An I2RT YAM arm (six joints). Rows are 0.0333 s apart.
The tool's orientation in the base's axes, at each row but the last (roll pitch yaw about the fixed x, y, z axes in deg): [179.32, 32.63, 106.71]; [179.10, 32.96, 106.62]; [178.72, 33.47, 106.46]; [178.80, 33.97, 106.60]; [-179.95, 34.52, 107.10]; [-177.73, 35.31, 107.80]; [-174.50, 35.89, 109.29]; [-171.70, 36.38, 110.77]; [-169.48, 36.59, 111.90]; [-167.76, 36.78, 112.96]
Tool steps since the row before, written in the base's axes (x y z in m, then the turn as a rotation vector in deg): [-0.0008, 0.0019, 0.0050, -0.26, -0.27, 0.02]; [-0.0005, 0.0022, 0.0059, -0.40, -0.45, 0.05]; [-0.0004, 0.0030, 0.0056, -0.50, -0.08, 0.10]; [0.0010, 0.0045, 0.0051, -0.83, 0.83, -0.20]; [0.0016, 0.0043, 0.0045, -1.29, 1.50, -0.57]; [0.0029, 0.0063, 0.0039, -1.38, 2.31, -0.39]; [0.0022, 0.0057, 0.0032, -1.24, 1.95, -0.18]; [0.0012, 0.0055, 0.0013, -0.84, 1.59, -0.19]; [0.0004, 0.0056, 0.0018, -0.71, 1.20, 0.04]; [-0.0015, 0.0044, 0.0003, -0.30, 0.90, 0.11]
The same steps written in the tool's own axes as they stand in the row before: [-0.0010, -0.0002, -0.0053, -0.17, -0.33, 0.08]; [-0.0013, 0.0002, -0.0062, -0.29, -0.51, 0.12]; [-0.0006, 0.0006, -0.0063, 0.00, -0.50, -0.13]; [0.0005, 0.0024, -0.0064, 0.97, -0.55, -0.42]; [0.0004, 0.0028, -0.0058, 1.82, -0.79, -0.56]; [0.0019, 0.0044, -0.0063, 2.36, -0.65, -1.17]; [0.0019, 0.0034, -0.0057, 1.93, -0.64, -1.12]; [0.0030, 0.0025, -0.0042, 1.55, -0.35, -0.86]; [0.0030, 0.0016, -0.0048, 1.08, -0.36, -0.80]; [0.0035, -0.0003, -0.0030, 0.69, -0.07, -0.66]
